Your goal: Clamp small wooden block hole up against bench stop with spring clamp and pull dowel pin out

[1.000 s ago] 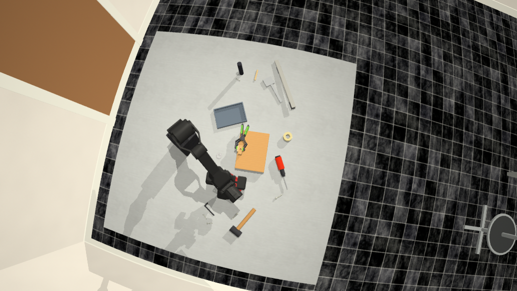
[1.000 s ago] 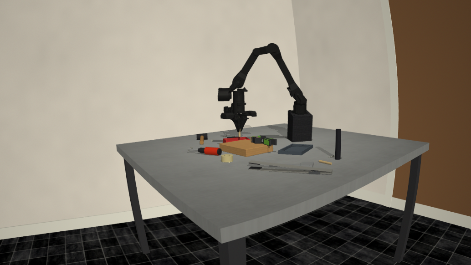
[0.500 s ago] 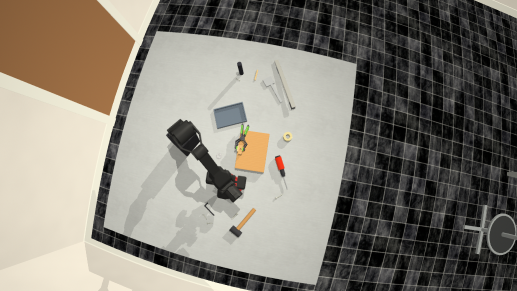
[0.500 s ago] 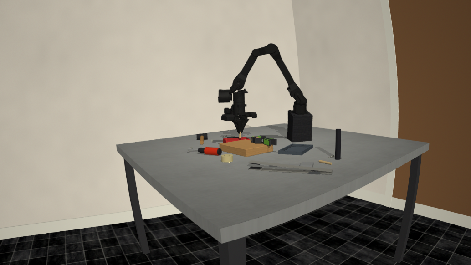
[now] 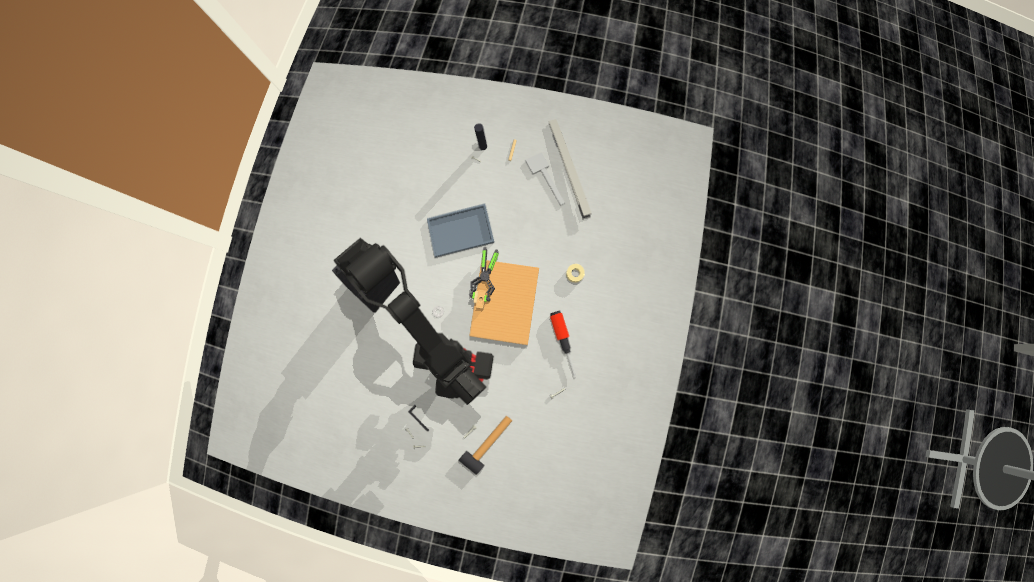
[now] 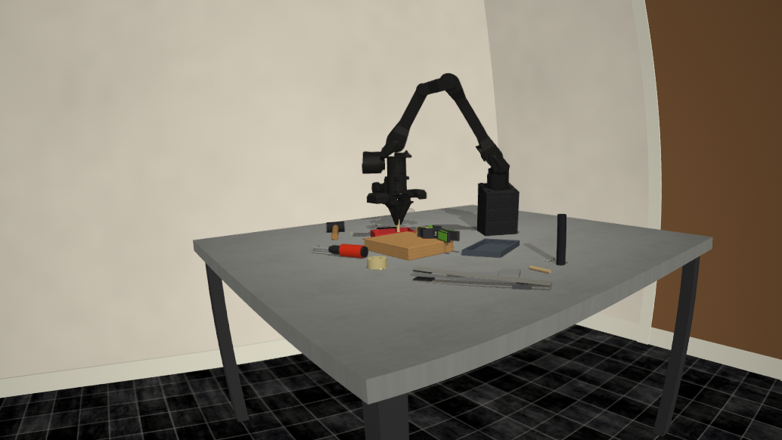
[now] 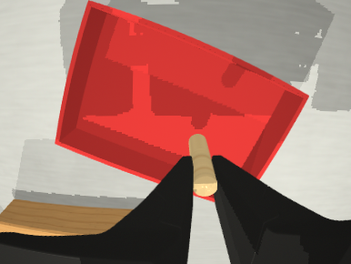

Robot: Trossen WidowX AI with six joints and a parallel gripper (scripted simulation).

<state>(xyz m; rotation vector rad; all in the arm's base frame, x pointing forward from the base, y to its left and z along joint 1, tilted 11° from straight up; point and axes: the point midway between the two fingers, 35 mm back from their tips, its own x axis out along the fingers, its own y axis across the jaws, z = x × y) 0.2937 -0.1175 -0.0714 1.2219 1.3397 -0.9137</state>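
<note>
Right now the red tray is 7 cm below my hand, 2 cm ahead of it and 1 cm to the right of it. Also, from my hand: small wooden block (16 cm to the left, 4 cm below); dowel pin (4 cm below); wooden stop (17 cm to the left, 4 cm below, 1 cm behind).
</note>
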